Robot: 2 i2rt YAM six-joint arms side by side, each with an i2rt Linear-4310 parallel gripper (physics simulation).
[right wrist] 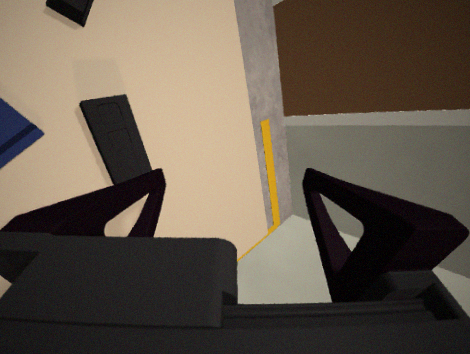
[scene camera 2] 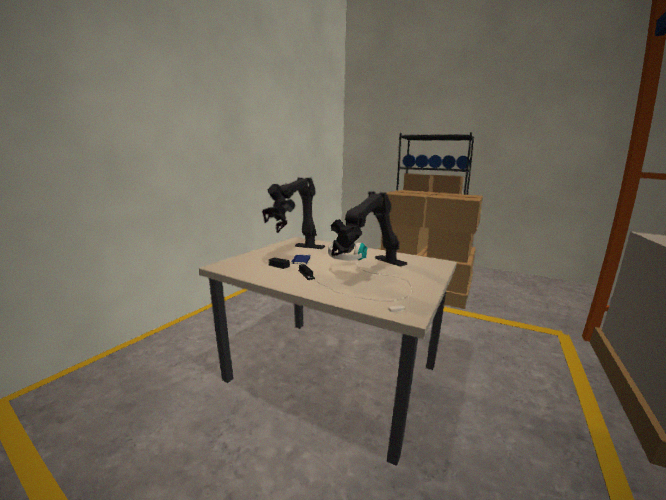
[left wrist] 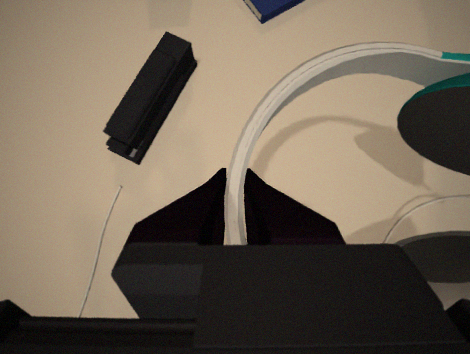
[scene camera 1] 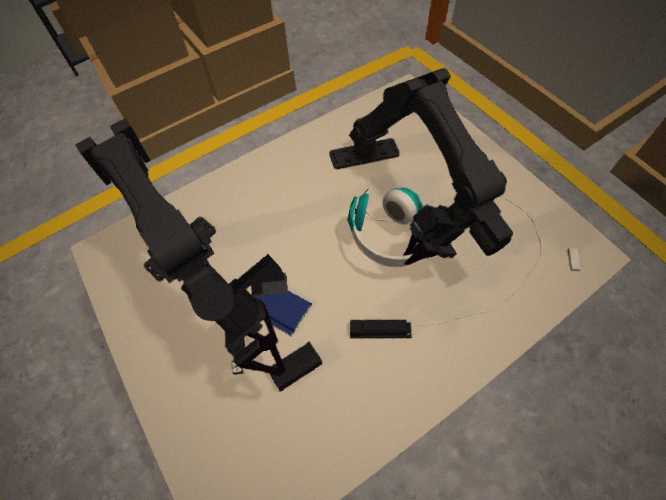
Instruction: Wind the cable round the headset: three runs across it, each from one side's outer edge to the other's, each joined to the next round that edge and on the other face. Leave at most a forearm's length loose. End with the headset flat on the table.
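Frame: origin at the left arm's base, x right, y ahead, z up, level; millimetres.
Seen in the pictures: left gripper, fingertip midpoint: [scene camera 2: 332,254] [left wrist: 235,176] [scene camera 1: 404,261]; right gripper, fingertip midpoint: [right wrist: 234,176] [scene camera 2: 271,227] [scene camera 1: 279,357]; left arm's base, link origin: [scene camera 2: 390,261] [scene camera 1: 364,154]; right arm's base, link origin: [scene camera 2: 310,246].
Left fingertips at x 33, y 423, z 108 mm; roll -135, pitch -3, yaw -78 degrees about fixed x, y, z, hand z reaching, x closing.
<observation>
Offsets run from my left fingertips to a thing's top centre.
The headset [scene camera 1: 383,259] [scene camera 2: 362,251] [left wrist: 252,125] has a white band and teal-and-white ear cups. My left gripper [scene camera 1: 407,262] [left wrist: 235,176] is shut on the band at its bend and holds it raised; its shadow lies apart from it on the table. The thin white cable [scene camera 1: 540,236] [scene camera 2: 411,285] [left wrist: 95,265] lies in a wide curve on the table, its end near a black case; another stretch of it shows by the ear cups. No run across the headset shows. My right gripper [scene camera 2: 271,223] [right wrist: 234,176] is open and empty, high over the table, away from the headset.
The black case @(dz -68, dx +80, dy +106 mm) [scene camera 1: 380,328] [scene camera 2: 306,271] [left wrist: 150,95] lies in front of the headset. A blue book @(dz -96, dx +301, dy -13 mm) [scene camera 1: 287,309] [right wrist: 15,130] and a black block @(dz -73, dx +287, dy +143 mm) [scene camera 1: 301,365] [right wrist: 115,135] lie near the right arm. A small white block @(dz -96, dx -451, dy +58 mm) [scene camera 1: 574,258] [scene camera 2: 397,308] lies outside the cable's curve.
</observation>
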